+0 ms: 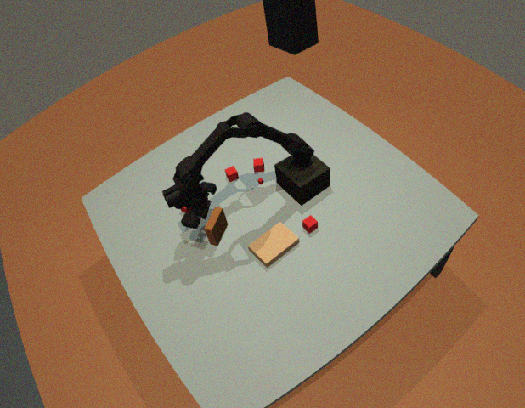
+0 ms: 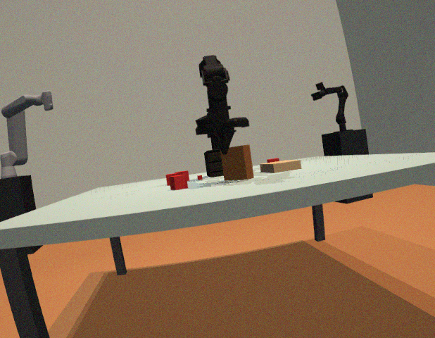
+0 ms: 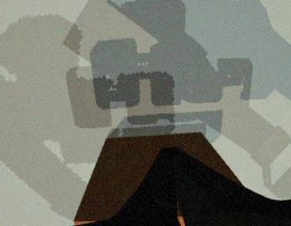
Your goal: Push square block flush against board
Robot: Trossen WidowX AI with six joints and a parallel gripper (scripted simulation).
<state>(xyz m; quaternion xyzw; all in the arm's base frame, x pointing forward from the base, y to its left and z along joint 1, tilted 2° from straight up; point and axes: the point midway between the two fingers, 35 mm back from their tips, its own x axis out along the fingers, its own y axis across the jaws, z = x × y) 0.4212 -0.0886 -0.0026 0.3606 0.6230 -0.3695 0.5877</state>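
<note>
My gripper tip is 4 cm to the right of the square block, 3 cm above it and 2 cm past it. Round my gripper tip: small red ball (30 cm behind, 8 cm below, 3 cm to the right); then light tan board (23 cm to the left, 12 cm behind, 7 cm below).
</note>
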